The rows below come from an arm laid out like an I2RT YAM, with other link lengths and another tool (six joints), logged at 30 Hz.
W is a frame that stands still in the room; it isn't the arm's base.
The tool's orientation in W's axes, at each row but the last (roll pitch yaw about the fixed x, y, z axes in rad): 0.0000 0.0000 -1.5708; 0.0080 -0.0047 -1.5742; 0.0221 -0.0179 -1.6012; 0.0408 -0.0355 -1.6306
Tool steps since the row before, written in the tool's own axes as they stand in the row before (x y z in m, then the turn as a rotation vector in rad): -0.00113 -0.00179 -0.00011 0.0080 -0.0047 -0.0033; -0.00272 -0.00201 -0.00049 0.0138 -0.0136 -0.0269; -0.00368 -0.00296 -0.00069 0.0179 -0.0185 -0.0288; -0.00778 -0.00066 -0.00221 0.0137 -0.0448 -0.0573
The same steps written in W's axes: -0.00179 0.00113 -0.00011 -0.0047 -0.0080 -0.0033; -0.00200 0.00272 -0.00052 -0.0134 -0.0139 -0.0269; -0.00283 0.00375 -0.00082 -0.0184 -0.0179 -0.0289; -0.00011 0.00772 -0.00251 -0.0433 -0.0132 -0.0586
